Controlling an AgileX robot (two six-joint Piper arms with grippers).
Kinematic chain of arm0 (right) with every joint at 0, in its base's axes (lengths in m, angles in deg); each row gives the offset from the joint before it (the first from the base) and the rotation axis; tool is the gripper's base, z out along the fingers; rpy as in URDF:
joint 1: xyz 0 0 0.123 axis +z
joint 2: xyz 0 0 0 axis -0.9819 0.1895 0
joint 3: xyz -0.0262 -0.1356 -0.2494 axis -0.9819 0.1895 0
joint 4: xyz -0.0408 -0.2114 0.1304 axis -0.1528 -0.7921 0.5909
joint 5: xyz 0 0 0 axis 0.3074 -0.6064 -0.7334
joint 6: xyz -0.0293 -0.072 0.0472 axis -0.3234 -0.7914 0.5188
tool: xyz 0 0 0 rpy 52.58 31.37 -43.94
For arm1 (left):
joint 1: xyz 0 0 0.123 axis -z
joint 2: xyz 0 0 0 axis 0.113 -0.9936 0
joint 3: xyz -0.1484 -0.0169 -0.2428 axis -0.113 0.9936 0
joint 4: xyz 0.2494 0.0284 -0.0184 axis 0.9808 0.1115 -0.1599
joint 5: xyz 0 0 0 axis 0.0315 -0.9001 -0.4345
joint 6: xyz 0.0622 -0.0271 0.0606 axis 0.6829 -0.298 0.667
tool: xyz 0 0 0 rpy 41.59 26.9 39.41
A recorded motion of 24 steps. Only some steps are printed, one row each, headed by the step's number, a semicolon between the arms.
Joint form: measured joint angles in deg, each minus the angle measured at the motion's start. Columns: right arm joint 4, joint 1, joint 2, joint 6, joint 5, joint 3; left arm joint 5, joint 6, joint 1, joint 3, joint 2, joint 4.
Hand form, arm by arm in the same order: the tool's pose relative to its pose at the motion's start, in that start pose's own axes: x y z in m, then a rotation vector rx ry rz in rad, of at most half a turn. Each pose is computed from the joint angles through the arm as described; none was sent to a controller.
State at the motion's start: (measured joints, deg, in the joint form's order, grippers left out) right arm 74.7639 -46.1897 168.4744 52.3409 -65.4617 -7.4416; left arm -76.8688 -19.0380 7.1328 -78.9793 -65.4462 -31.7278
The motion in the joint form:
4: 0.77 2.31 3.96 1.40 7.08 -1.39; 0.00 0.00 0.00 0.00 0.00 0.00
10: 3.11 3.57 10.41 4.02 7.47 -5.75; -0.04 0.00 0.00 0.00 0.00 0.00
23: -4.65 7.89 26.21 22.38 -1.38 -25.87; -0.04 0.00 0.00 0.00 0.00 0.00
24: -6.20 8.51 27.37 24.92 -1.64 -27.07; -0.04 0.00 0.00 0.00 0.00 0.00
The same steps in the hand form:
4: -0.0181 0.0090 0.0230 0.0008 -0.0754 0.0013; 0.0000 0.0000 0.0000 0.0000 0.0000 0.0000
10: -0.0346 0.0146 0.0533 -0.0413 -0.0510 0.0582; 0.0001 0.0000 0.0000 0.0000 0.0007 0.0000
23: -0.0831 0.0299 0.1044 0.0233 0.0483 0.2143; 0.0001 0.0000 0.0000 0.0000 0.0007 0.0000
24: -0.0854 0.0324 0.1097 0.0435 0.0521 0.2328; 0.0001 0.0000 0.0000 0.0000 0.0007 0.0000

